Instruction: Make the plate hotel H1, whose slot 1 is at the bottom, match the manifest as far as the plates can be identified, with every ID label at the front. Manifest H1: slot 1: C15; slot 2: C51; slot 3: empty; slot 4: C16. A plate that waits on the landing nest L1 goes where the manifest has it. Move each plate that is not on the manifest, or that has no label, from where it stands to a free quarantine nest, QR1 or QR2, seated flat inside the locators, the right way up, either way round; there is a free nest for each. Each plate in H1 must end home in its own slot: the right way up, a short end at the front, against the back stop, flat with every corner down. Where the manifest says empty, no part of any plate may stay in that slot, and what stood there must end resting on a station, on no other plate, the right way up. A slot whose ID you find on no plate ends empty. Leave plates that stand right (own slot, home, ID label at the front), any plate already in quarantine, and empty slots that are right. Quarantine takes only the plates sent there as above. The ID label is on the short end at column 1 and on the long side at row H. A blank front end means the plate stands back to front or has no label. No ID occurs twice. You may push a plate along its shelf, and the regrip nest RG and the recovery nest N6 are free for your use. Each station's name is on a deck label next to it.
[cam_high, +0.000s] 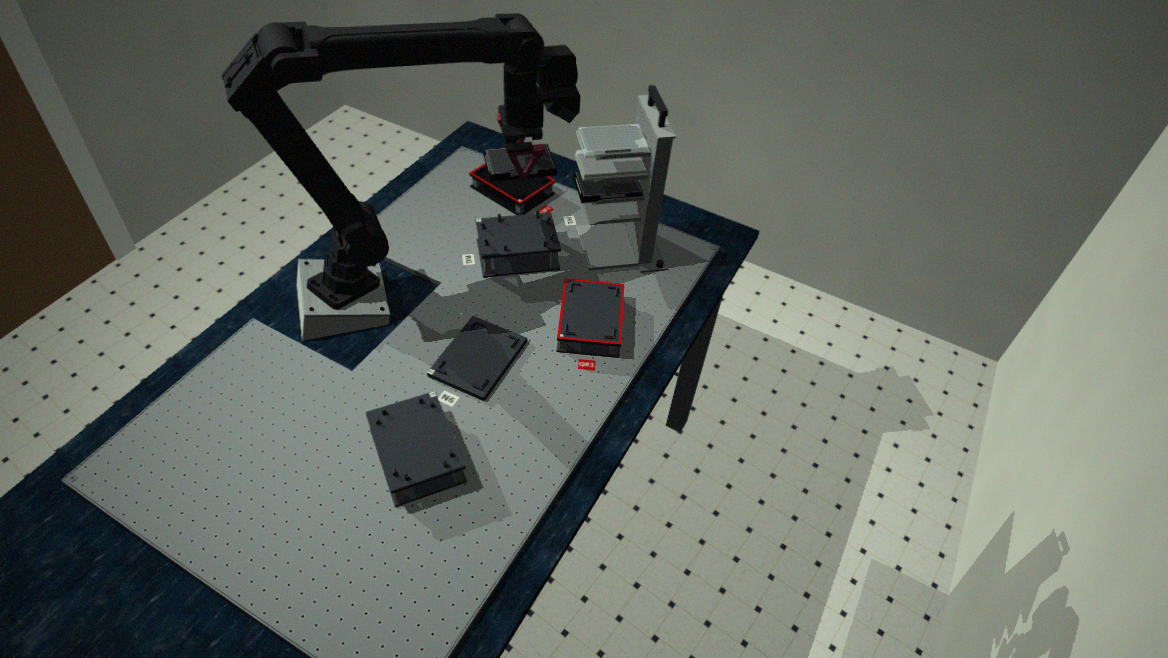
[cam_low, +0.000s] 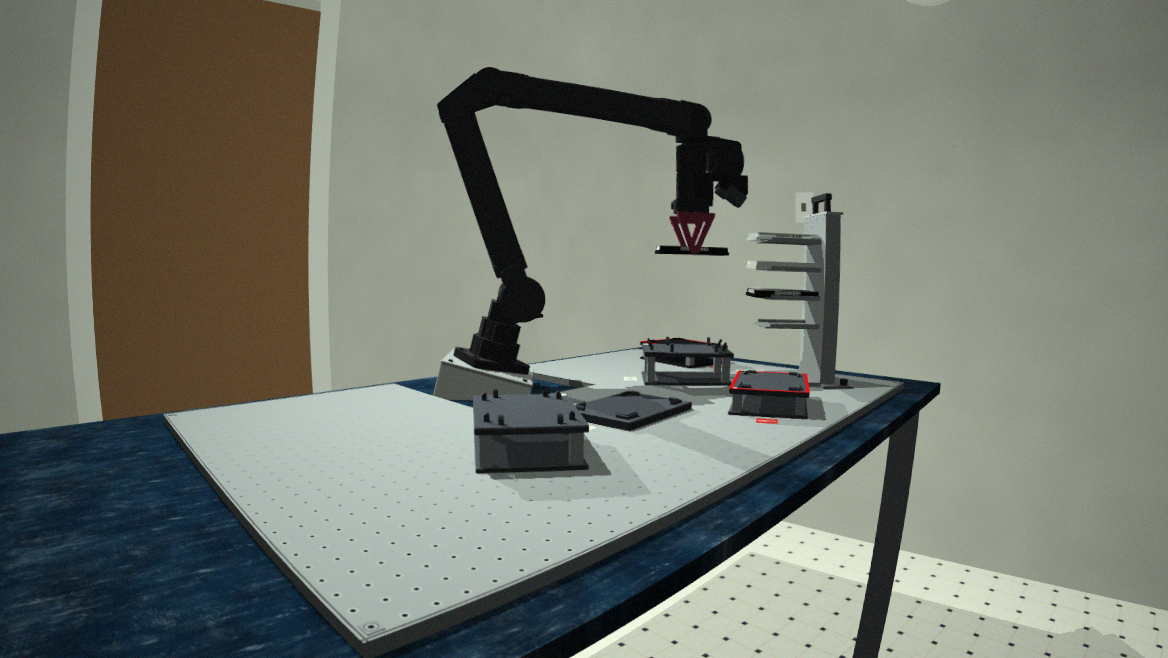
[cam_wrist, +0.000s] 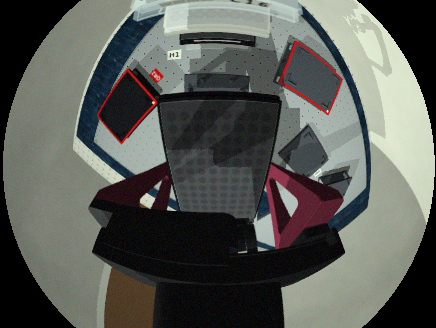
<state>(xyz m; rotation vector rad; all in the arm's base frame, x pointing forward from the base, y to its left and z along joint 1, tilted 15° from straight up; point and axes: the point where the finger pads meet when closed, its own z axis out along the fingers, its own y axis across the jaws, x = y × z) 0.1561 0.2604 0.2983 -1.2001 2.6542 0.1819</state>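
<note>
Right now the quarantine nest QR1 is 230 mm ahead of my hand, 210 mm below it and 60 mm to the right of it. Also, from my hand: raised regrip nest RG (190 mm below, 10 mm behind); plate hotel H1 (200 mm to the left, 170 mm ahead, 90 mm below); quarantine nest QR2 (210 mm below, 170 mm to the left, 160 mm behind).
</note>
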